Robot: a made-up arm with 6 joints.
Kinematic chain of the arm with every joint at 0, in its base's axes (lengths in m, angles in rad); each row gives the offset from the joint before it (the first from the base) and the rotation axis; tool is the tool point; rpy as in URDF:
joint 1: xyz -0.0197 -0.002 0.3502 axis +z
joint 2: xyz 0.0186 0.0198 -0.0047 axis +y
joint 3: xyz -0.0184 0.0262 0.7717 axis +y
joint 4: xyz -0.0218 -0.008 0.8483 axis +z
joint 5: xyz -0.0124 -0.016 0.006 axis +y
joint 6: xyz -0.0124 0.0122 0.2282 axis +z
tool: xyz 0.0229 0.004 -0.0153 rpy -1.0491 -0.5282 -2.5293
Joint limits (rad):
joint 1: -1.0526..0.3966
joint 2: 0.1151..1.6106
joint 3: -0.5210..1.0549
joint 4: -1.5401..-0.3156
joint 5: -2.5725..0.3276
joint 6: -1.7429..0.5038
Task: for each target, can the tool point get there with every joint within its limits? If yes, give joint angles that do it. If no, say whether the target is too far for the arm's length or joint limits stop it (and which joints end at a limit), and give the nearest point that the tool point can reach.
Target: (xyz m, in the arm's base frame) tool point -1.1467 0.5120 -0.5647
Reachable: no: joint limits stop it (at a limit: joint 1, joint 2, joint 3, joint 4, joint 6) | nearest point 0.9422 0.6187 -0.2847 | short by 2.110 m
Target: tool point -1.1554 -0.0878 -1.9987
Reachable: no: too far | nearest point 0.6019 -1.0736 -0.6197 | short by 2.442 m
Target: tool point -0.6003 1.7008 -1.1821
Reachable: no: too far | nearest point 0.9937 0.7068 -0.4385 | short by 2.020 m
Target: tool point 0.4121 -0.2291 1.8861
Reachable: yes | joints -0.7810 0.4447 -0.0268 -0.5108 -1.7930 -0.2090
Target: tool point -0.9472 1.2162 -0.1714
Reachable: no: joint limits stop it (at a limit: joint 1, joint 2, joint 3, joint 4, joint 6) | nearest point 0.9461 0.6484 -0.3121 | short by 1.982 m
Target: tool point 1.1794 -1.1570 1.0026
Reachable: yes | joints -0.8030 0.8920 0.5799 -1.3458 -0.0574 -1.3866
